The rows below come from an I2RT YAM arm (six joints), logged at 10 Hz.
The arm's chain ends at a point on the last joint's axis. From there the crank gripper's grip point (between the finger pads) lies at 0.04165 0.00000 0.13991 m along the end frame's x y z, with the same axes.
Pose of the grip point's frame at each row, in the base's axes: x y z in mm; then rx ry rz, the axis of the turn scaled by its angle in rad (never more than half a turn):
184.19, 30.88, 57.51, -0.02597, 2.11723, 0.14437
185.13, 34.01, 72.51, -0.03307, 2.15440, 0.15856
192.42, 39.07, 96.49, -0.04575, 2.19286, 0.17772
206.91, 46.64, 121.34, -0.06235, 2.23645, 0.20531
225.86, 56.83, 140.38, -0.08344, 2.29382, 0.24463
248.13, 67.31, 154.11, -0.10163, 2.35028, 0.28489
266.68, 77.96, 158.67, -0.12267, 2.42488, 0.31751
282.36, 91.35, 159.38, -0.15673, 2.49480, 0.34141
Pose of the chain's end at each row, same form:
87.30, 13.31, 165.28, -0.02597, 2.11723, 0.14437
92.57, 14.75, 183.73, -0.03307, 2.15440, 0.15856
104.61, 17.48, 211.09, -0.04575, 2.19286, 0.17772
124.84, 21.82, 239.49, -0.06235, 2.23645, 0.20531
151.77, 27.68, 262.74, -0.08344, 2.29382, 0.24463
182.29, 34.04, 280.08, -0.10163, 2.35028, 0.28489
211.64, 41.90, 288.98, -0.12267, 2.42488, 0.31751
237.90, 53.71, 293.23, -0.15673, 2.49480, 0.34141

